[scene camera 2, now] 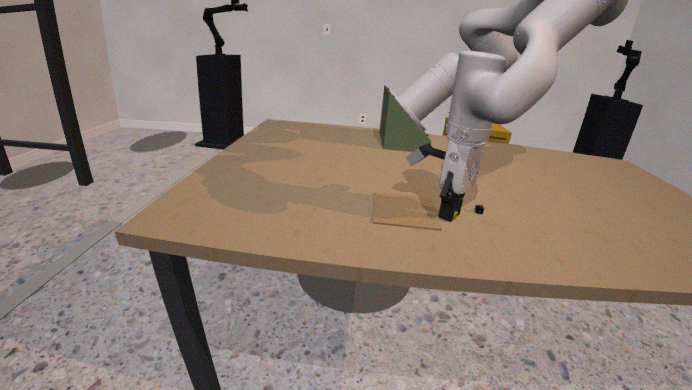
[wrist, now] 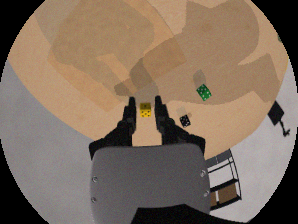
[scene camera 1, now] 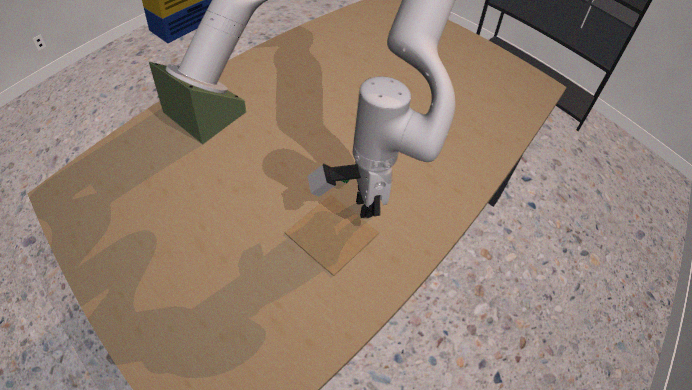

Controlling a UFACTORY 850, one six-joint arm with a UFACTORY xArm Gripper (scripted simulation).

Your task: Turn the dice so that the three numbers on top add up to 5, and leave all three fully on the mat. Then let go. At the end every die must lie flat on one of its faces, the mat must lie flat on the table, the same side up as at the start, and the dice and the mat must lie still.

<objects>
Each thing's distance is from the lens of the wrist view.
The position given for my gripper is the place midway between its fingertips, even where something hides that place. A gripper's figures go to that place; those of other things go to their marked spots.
my gripper point(wrist: 145, 103): 14 cm
tan mat point(wrist: 107, 58): 11 cm
</objects>
